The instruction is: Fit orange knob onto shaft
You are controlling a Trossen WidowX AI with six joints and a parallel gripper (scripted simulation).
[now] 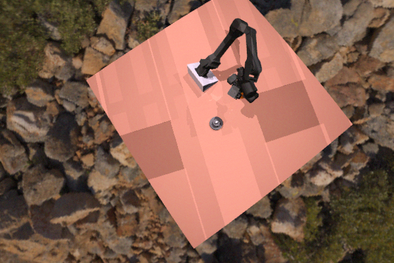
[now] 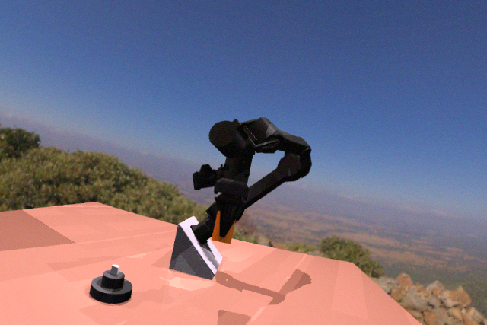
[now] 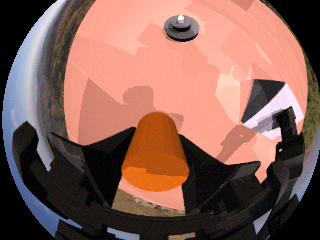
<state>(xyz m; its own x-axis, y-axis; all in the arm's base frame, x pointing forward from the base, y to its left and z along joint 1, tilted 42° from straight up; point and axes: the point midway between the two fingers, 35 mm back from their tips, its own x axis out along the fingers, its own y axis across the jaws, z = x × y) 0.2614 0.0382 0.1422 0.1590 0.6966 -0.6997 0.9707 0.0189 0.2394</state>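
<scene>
The round black pedestal is 19 cm to the right of my gripper tip, 13 cm below it and 6 cm ahead of it. The rest, counted from my gripper tip: orange knob 3 cm above, 1 cm behind.
</scene>
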